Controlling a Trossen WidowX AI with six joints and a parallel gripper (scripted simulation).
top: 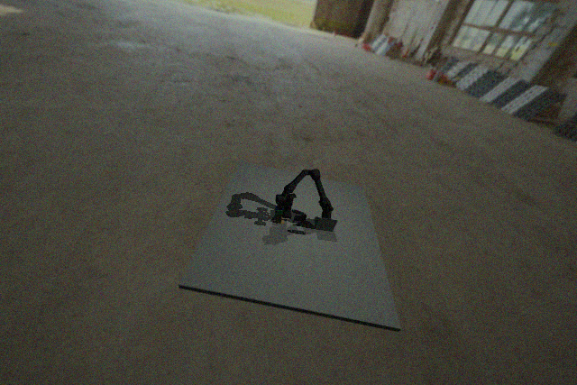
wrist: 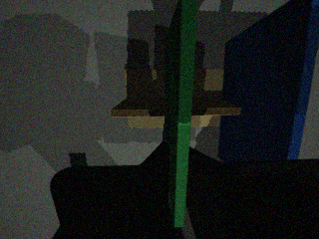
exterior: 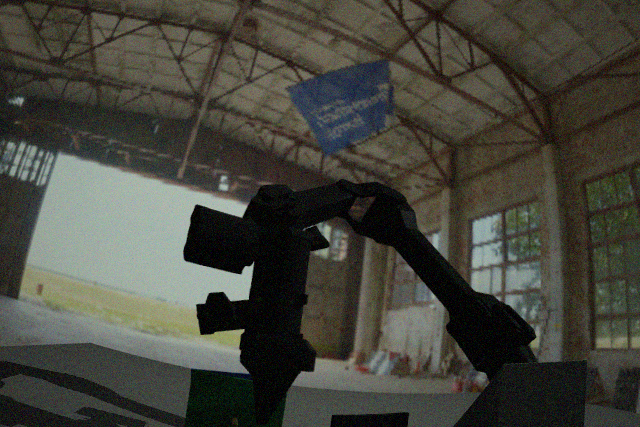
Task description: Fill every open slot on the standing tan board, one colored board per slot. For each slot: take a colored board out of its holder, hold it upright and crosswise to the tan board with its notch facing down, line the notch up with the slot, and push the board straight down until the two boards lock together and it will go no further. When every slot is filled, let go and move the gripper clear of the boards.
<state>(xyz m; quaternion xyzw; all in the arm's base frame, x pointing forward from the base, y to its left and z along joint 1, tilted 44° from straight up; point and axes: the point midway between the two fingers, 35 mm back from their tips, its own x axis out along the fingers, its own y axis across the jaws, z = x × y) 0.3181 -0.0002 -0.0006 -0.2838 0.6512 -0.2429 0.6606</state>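
My gripper tip is now 3 cm short of the green board. The rest, counted from my gripper tip: tan board 3 cm below, 3 cm ahead, 2 cm to the right; dark flat piece 12 cm behind, 3 cm below, 1 cm to the right; blue board 5 cm to the right, 3 cm ahead.
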